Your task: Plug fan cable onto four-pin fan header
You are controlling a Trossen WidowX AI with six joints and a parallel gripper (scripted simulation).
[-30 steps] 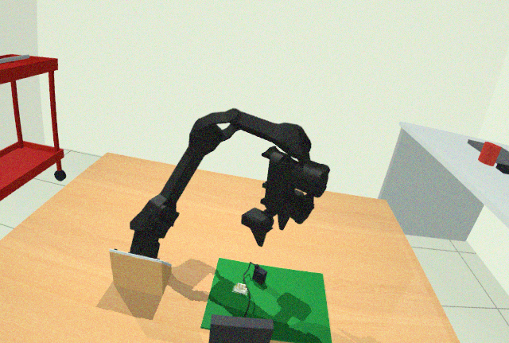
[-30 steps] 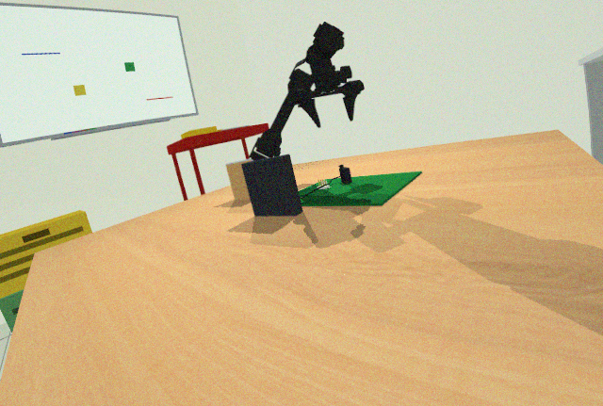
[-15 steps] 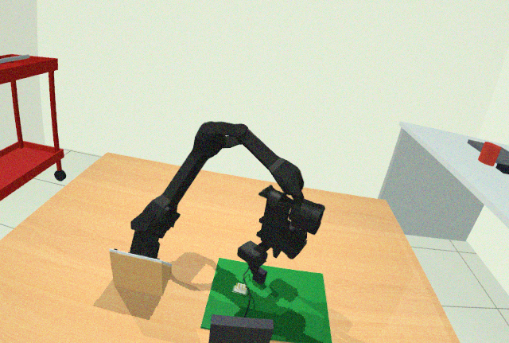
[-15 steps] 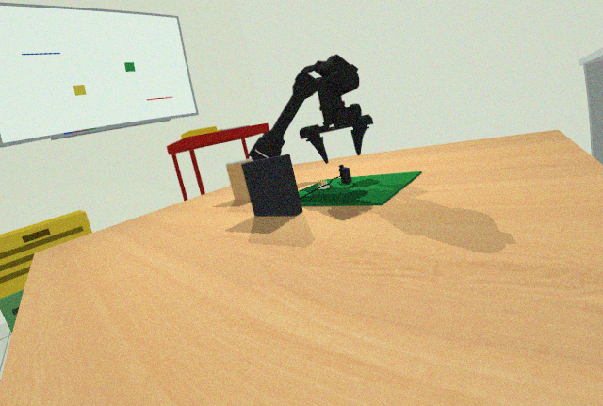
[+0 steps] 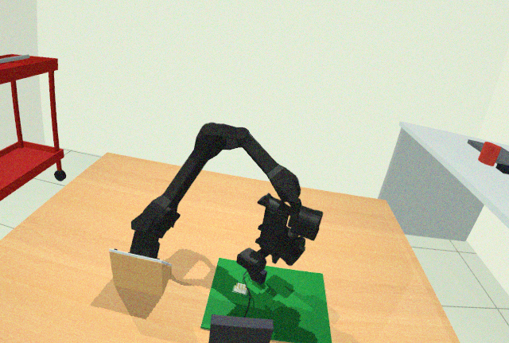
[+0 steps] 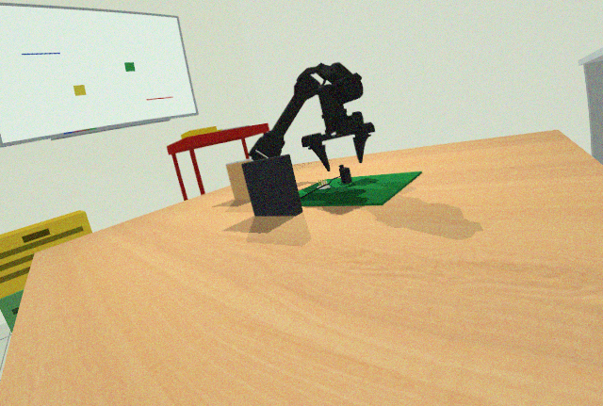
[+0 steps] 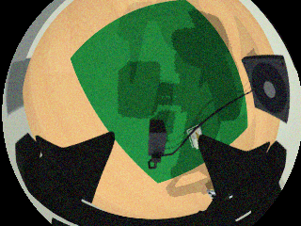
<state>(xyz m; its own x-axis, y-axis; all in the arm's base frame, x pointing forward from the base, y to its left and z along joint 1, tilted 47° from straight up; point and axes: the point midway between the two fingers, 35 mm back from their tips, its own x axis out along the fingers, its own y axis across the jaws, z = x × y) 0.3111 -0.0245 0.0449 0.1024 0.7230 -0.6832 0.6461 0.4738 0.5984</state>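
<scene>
Right now my gripper tip is 10 mm past the dark plug, 10 mm to the right of it and 20 mm above it. Also, from my gripper tip: fan: 70 mm behind, 210 mm to the right, 10 mm above; green board: 20 mm ahead, 50 mm to the right, 60 mm below; white four-pin header: 60 mm behind, 40 mm to the right, 50 mm below.
</scene>
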